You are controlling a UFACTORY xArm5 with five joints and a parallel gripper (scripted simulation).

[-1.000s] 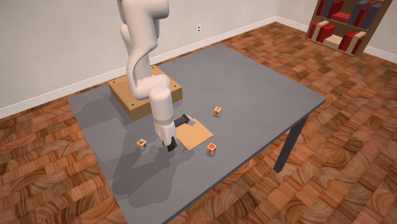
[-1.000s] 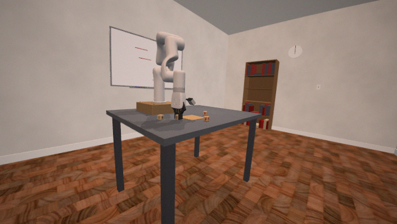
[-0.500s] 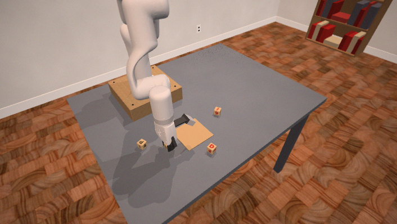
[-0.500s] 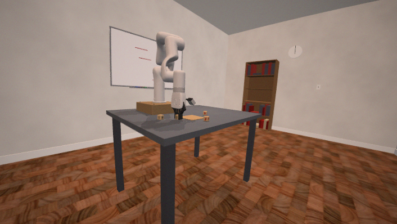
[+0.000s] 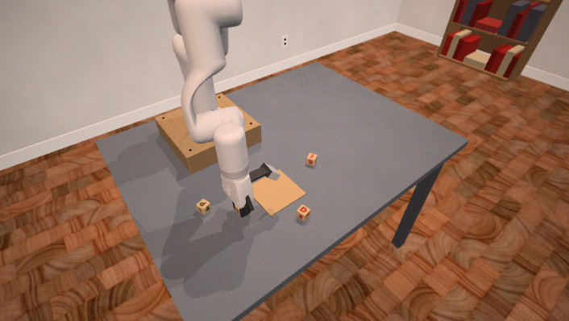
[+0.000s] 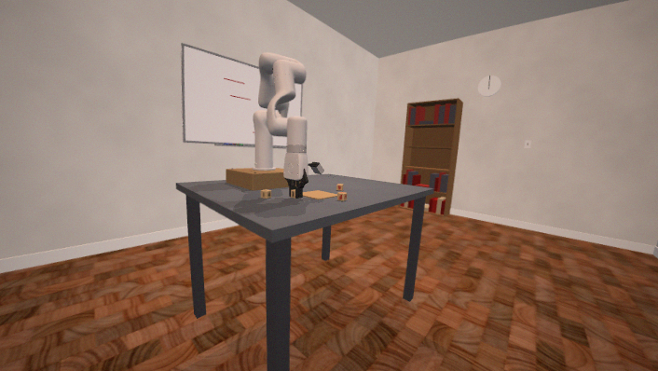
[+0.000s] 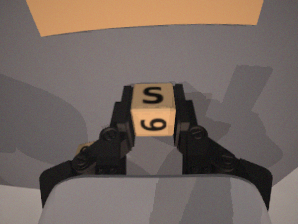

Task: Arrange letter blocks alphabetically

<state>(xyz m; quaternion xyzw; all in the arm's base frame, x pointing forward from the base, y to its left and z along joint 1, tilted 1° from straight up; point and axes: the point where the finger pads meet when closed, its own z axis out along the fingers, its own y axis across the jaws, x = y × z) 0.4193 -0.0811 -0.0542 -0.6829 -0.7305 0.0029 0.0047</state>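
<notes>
Now: hand 14 cm to the right of the wooden block, 11 cm short of it and 1 cm above it. Also, from my hand: tan mat: 13 cm to the left, 2 cm below, 1 cm behind.
</notes>
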